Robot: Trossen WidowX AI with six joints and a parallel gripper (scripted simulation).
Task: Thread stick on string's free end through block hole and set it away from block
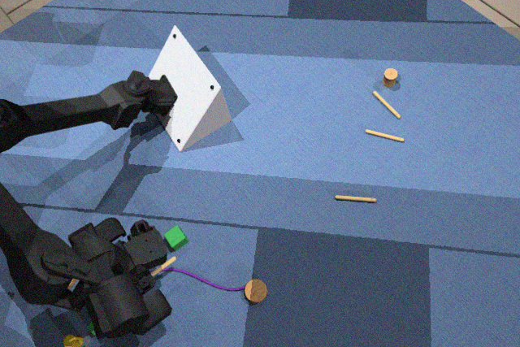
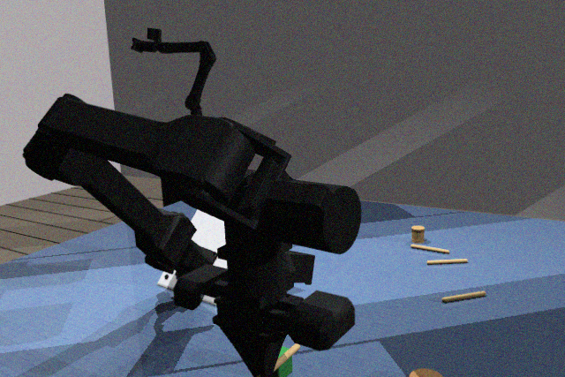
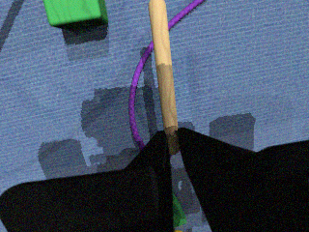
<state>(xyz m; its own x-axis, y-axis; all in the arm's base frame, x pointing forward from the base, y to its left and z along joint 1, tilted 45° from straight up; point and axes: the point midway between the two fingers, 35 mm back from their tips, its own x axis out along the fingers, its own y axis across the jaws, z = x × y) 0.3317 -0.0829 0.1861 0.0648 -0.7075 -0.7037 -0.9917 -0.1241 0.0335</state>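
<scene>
Right now the yellow cylinder is 2 cm ahead of my gripper tip, 16 cm to the right of it and 4 cm below it. Round my gripper tip: round wooden button 10 cm ahead, 16 cm to the left, 5 cm below; thin wooden stick 1 cm to the left; small wooden cylinder 13 cm behind, 62 cm to the left, 4 cm below.
</scene>
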